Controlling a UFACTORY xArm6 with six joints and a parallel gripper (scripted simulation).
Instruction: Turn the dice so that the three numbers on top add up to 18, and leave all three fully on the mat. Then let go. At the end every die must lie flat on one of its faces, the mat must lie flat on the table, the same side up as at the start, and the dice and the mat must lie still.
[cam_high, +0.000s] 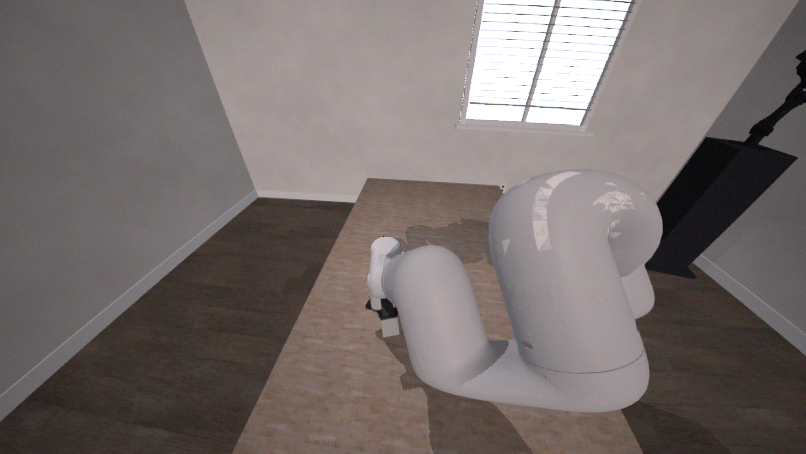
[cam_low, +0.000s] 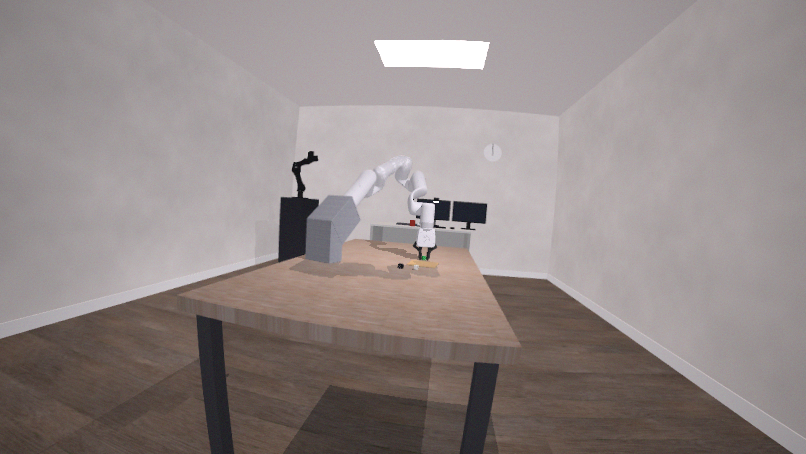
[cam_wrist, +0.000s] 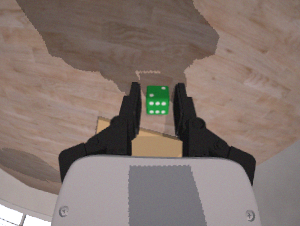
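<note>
Now: the green die 10 mm below my hand. Also, from my hand: black die (300 mm to the right, 20 mm behind, 10 mm below); mat (130 mm to the right, 40 mm ahead, 20 mm below); white die (280 mm to the right, 50 mm ahead, 10 mm below).
</note>
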